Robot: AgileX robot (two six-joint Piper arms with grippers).
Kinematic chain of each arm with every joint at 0, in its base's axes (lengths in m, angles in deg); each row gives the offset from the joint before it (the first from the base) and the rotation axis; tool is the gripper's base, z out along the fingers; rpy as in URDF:
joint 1: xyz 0 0 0.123 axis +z
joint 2: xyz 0 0 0 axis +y
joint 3: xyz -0.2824 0 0.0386 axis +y
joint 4: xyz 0.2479 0 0.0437 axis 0.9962 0 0.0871
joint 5: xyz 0 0 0 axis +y
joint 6: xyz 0.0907 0 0.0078 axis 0.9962 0 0.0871
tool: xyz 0 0 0 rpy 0 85 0
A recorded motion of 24 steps. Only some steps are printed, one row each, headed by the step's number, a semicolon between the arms.
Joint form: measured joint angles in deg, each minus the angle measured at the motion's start. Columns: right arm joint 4, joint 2, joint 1, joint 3, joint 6, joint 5; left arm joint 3, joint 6, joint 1, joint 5, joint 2, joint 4.
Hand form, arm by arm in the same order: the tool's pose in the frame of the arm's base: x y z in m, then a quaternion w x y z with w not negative. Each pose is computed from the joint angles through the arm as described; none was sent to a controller.
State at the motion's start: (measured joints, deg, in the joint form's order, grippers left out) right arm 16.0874 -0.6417 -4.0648 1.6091 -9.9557 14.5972; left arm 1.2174 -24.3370 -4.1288 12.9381 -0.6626 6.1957
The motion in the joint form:
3: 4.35 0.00 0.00 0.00 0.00 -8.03; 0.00 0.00 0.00 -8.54 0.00 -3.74
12: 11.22 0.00 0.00 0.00 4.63 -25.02; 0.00 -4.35 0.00 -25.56 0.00 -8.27
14: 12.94 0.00 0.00 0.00 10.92 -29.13; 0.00 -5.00 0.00 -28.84 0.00 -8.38
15: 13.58 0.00 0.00 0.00 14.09 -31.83; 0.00 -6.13 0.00 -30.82 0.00 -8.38
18: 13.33 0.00 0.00 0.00 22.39 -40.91; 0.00 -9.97 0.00 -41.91 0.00 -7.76
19: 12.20 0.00 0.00 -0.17 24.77 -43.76; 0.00 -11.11 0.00 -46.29 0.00 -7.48
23: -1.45 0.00 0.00 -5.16 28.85 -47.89; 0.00 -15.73 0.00 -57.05 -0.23 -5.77
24: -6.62 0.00 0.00 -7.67 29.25 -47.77; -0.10 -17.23 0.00 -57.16 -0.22 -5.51
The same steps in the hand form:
3: 0.0568 -0.0003 0.1944 0.69190 0.07664 0.71599 0.05244; 0.0564 -0.0038 0.1996 0.68953 -0.11026 0.69814 -0.15810
12: 0.0534 -0.0113 0.2187 0.77842 0.16941 0.59711 0.09394; 0.0525 -0.0031 0.2262 0.76798 -0.13976 0.57775 -0.23849
14: 0.0514 -0.0147 0.2240 0.79004 0.21730 0.55616 0.13892; 0.0508 -0.0027 0.2311 0.78251 -0.13901 0.55401 -0.24784
15: 0.0499 -0.0169 0.2273 0.79783 0.23914 0.52994 0.15949; 0.0497 -0.0025 0.2341 0.78941 -0.14142 0.53867 -0.25820
18: 0.0433 -0.0229 0.2386 0.82654 0.27770 0.44586 0.20231; 0.0415 -0.0018 0.2496 0.82897 -0.13447 0.45458 -0.29678
19: 0.0406 -0.0239 0.2434 0.83759 0.27870 0.41995 0.21073; 0.0375 -0.0016 0.2553 0.84301 -0.12805 0.42100 -0.30935
23: 0.0277 -0.0146 0.2799 0.89127 0.18430 0.37031 0.18585; 0.0252 -0.0023 0.2679 0.86785 -0.10540 0.33581 -0.35064
24: 0.0224 -0.0098 0.2942 0.90604 0.14421 0.36065 0.16800; 0.0248 -0.0026 0.2685 0.86412 -0.10732 0.33351 -0.36131

